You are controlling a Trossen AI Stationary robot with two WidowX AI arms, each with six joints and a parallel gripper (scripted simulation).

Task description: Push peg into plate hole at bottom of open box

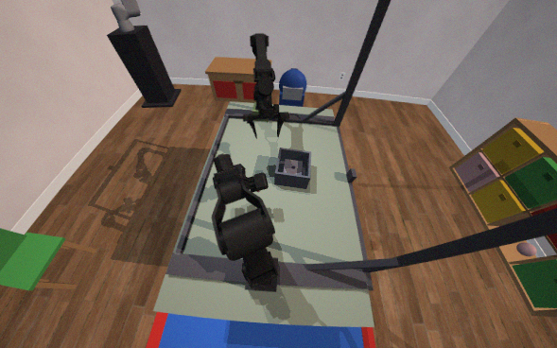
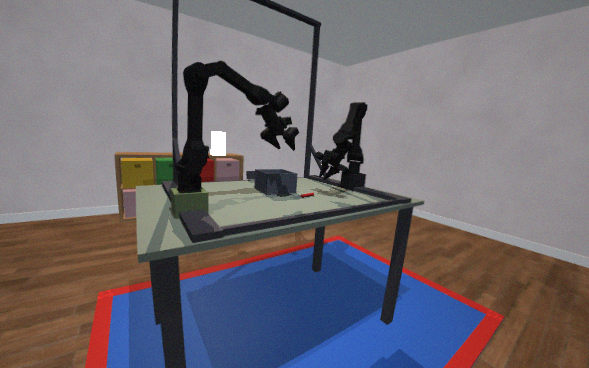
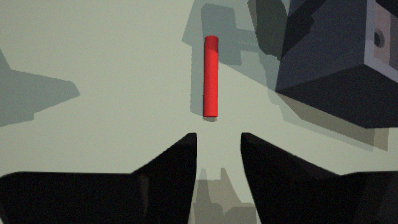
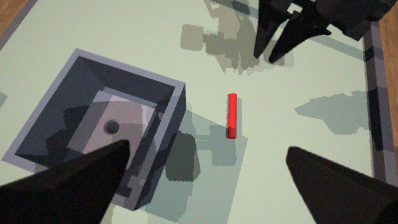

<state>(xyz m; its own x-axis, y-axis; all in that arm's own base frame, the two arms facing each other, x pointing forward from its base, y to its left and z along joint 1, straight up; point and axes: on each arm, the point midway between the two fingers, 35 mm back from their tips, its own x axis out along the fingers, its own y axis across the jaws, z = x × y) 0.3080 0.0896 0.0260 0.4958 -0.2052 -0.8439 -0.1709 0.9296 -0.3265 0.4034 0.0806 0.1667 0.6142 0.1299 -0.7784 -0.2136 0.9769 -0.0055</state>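
Now: left hand 110 mm above the red peg, 80 mm to the left of it and 30 mm past it. The rest, counted from my left hand: pale plate (210 mm behind, 140 mm to the right, 70 mm below); box (210 mm behind, 140 mm to the right, 90 mm below).
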